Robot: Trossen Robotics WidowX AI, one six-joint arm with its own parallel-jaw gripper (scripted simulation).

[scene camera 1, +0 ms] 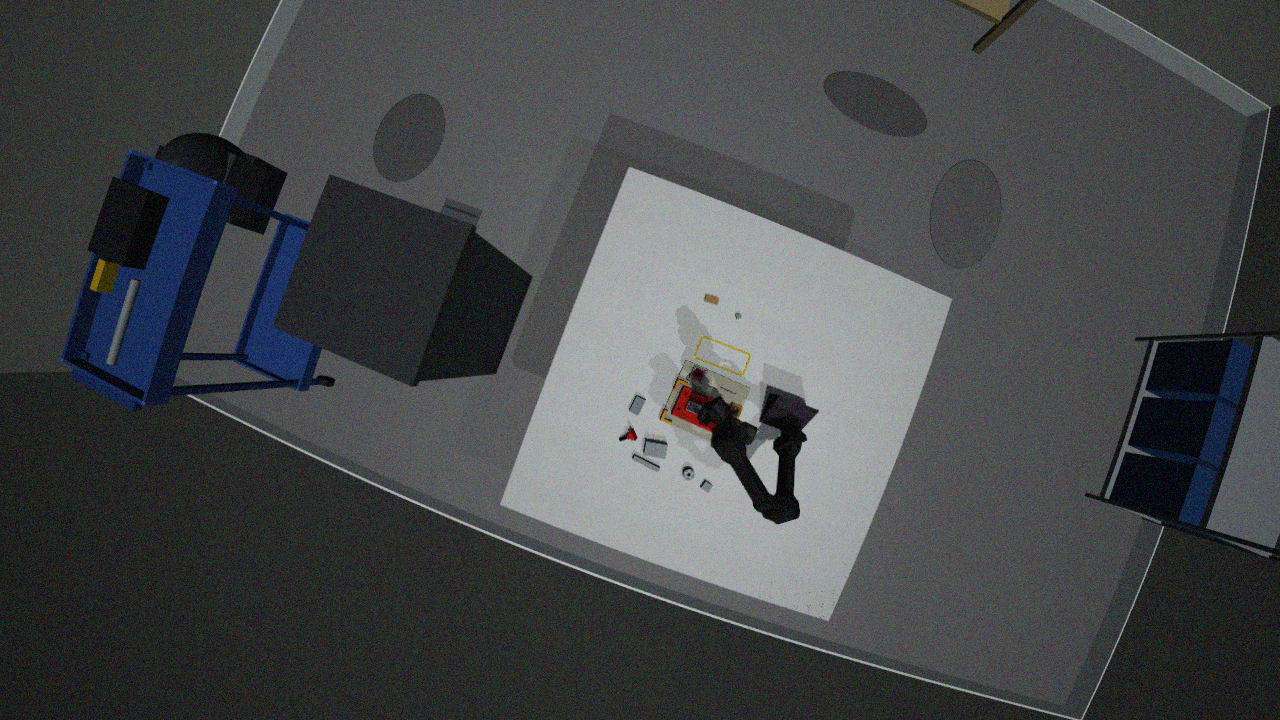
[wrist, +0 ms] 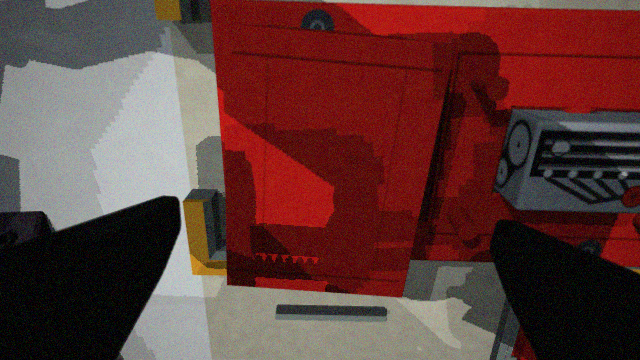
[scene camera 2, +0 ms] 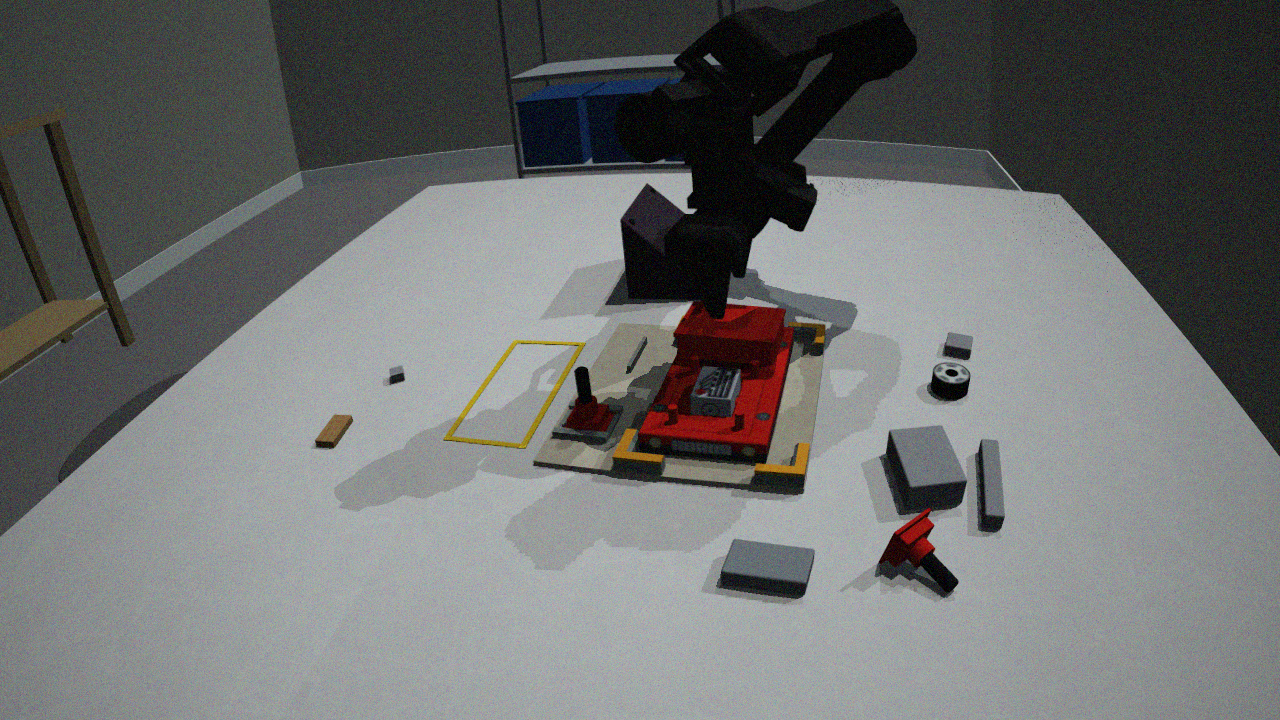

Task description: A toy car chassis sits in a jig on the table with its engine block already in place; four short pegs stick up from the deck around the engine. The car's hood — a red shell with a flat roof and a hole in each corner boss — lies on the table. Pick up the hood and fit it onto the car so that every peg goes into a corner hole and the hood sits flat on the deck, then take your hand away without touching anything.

Scene:
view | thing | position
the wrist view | my gripper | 337, 222
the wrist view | red hood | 329, 136
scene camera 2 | my gripper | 729, 296
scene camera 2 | red hood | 745, 333
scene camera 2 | black wheel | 949, 381
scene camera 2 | grey bar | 992, 506

